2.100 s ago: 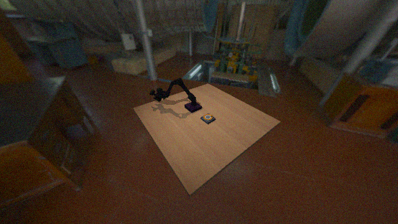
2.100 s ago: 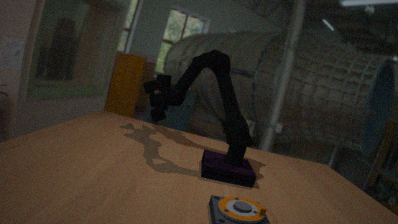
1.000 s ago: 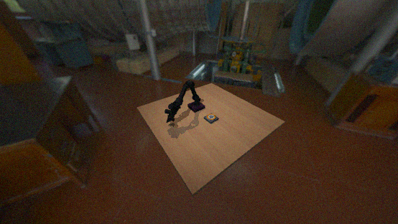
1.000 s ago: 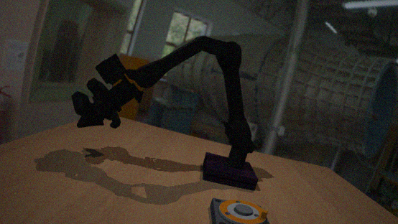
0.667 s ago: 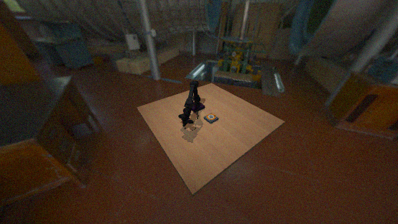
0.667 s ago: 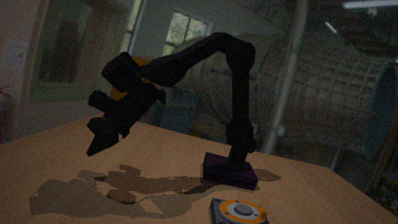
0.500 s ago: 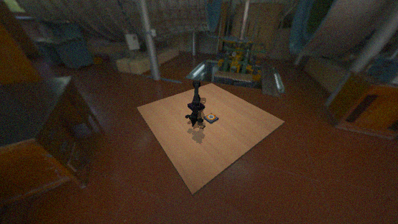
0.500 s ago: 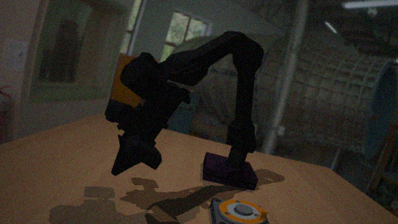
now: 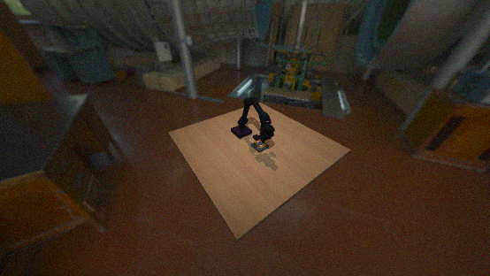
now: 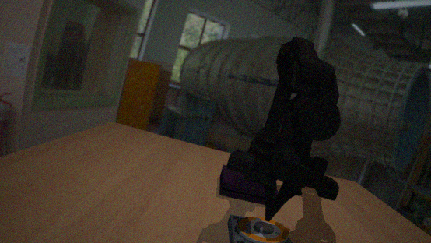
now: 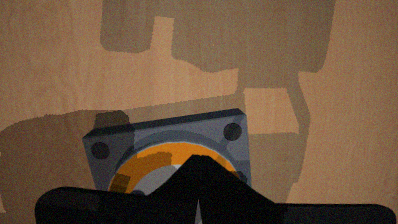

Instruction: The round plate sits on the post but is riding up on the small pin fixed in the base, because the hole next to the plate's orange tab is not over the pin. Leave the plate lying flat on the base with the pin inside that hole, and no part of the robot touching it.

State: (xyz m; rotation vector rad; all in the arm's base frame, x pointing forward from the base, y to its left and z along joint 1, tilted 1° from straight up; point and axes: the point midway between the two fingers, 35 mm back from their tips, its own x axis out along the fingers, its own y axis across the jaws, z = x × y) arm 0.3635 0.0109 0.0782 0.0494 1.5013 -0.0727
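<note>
Right now the square grey base is 6 cm below my gripper tip, 6 cm behind it and 1 cm to the left of it.
</note>
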